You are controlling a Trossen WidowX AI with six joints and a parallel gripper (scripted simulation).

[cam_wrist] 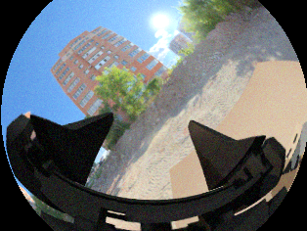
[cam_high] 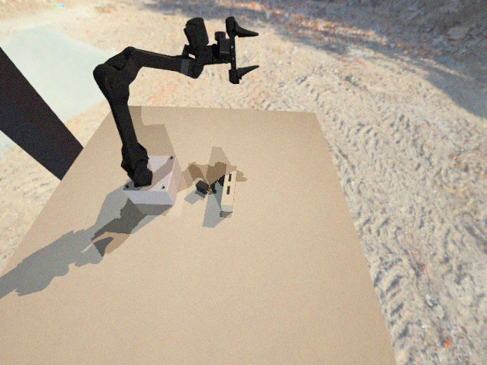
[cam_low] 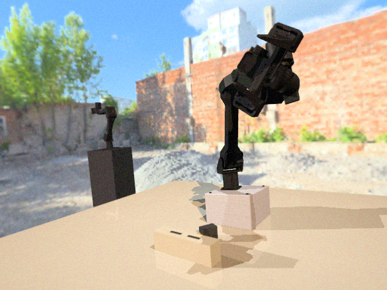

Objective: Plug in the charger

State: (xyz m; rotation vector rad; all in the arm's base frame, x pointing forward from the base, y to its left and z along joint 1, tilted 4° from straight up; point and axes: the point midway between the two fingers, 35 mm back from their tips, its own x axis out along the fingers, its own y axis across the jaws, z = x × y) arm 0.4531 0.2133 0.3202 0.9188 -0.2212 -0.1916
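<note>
Right now my gripper tip is 44 cm above the black two-prong charger, 24 cm past it and 21 cm to the left of it.
</note>
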